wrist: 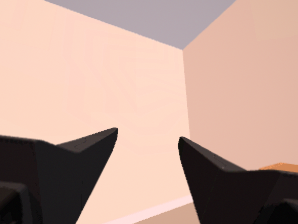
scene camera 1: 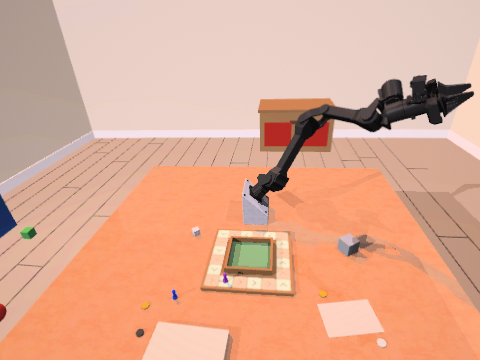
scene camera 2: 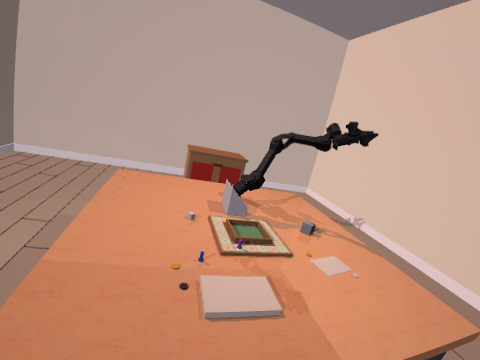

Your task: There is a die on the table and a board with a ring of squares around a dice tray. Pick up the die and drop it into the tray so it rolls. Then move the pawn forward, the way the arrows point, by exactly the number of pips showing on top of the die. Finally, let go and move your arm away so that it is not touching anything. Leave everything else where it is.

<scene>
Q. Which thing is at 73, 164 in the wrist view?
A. My gripper.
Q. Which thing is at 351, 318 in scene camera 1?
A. A flat card.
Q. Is my gripper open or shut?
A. Open.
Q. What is my gripper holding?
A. Nothing.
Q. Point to a green dice tray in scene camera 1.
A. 243, 254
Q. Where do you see a thick pad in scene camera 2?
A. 223, 296
</scene>
